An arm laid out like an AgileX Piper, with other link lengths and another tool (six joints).
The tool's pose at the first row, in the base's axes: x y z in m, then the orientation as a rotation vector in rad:
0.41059 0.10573 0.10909 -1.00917 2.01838 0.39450
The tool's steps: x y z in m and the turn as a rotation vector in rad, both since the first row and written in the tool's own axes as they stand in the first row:
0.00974 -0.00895 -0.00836 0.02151 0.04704 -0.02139
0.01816 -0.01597 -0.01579 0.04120 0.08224 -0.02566
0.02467 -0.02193 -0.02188 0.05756 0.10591 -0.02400
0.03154 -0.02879 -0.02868 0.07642 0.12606 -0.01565
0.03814 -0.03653 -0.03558 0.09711 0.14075 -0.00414
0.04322 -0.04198 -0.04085 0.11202 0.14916 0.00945
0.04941 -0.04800 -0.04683 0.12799 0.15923 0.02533
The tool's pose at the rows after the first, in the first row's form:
0.40974 0.09022 0.10722 -1.03471 2.04778 0.33986
0.40835 0.07714 0.10568 -1.03989 2.07617 0.30092
0.40749 0.06649 0.10474 -1.03680 2.09768 0.27362
0.40683 0.05468 0.10401 -1.02405 2.11982 0.24874
0.40689 0.04239 0.10364 -1.00479 2.13875 0.22609
0.40657 0.03328 0.10328 -0.98476 2.15344 0.21358
0.40593 0.02282 0.10253 -0.96222 2.17067 0.20032

